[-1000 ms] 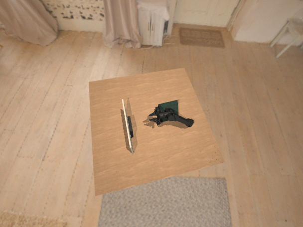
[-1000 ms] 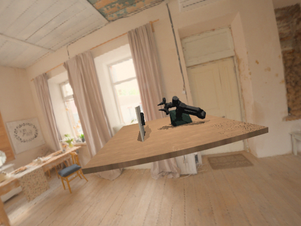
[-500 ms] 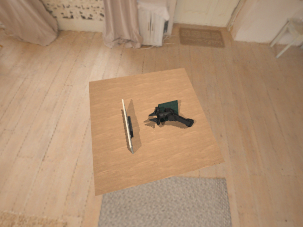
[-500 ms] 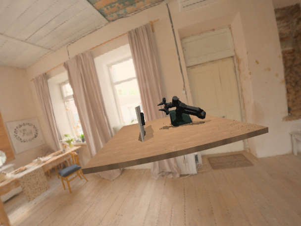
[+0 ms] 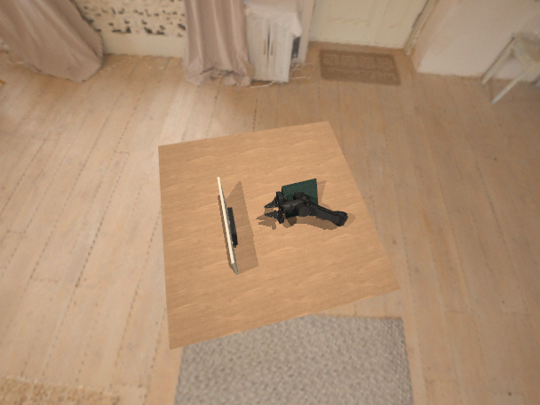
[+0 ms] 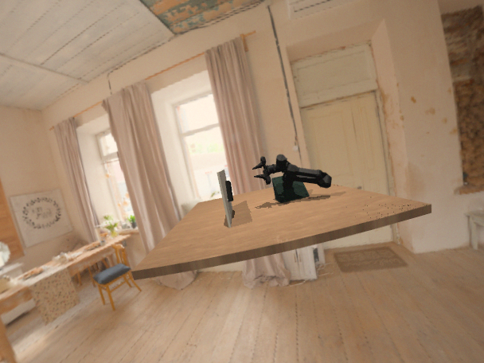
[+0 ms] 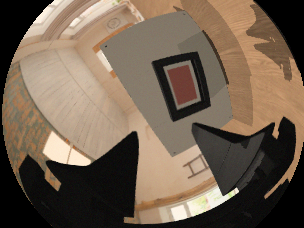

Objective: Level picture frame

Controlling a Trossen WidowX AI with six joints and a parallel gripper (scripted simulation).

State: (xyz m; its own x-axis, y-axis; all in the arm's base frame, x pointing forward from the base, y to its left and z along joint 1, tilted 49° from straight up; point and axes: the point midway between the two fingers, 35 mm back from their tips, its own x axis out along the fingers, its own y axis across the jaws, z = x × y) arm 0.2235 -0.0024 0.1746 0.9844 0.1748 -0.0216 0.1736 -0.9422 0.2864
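The picture frame is 19 cm ahead of my gripper tip, 3 cm to the left of it and 9 cm below it. From my gripper tip the other things lie so: wall panel (20 cm ahead, 3 cm to the left, 10 cm below).
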